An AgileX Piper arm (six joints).
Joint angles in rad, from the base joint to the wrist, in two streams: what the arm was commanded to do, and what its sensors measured. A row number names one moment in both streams.
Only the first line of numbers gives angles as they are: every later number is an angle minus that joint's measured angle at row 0.
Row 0, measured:
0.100 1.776 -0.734 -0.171 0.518 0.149
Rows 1 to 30, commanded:
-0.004 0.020 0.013 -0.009 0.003 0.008
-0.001 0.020 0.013 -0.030 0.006 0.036
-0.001 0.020 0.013 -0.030 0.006 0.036
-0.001 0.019 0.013 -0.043 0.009 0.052
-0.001 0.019 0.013 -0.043 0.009 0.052
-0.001 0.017 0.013 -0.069 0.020 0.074
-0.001 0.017 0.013 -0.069 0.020 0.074
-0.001 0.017 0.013 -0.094 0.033 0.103
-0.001 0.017 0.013 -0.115 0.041 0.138
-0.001 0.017 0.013 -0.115 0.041 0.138
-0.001 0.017 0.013 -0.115 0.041 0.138
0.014 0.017 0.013 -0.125 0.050 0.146
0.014 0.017 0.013 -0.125 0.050 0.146
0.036 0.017 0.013 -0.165 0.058 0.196
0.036 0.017 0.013 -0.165 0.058 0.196
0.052 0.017 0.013 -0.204 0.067 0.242
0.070 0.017 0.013 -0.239 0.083 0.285
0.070 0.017 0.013 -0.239 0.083 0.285
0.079 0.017 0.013 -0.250 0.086 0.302
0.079 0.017 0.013 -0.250 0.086 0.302
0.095 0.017 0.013 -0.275 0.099 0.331
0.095 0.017 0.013 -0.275 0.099 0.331
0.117 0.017 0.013 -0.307 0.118 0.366
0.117 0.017 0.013 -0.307 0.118 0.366
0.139 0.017 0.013 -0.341 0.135 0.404
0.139 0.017 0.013 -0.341 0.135 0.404
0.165 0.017 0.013 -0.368 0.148 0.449
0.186 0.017 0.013 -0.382 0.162 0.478
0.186 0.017 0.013 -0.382 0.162 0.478
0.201 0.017 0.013 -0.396 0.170 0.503
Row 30, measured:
0.181 0.013 0.001 -0.368 0.145 0.455
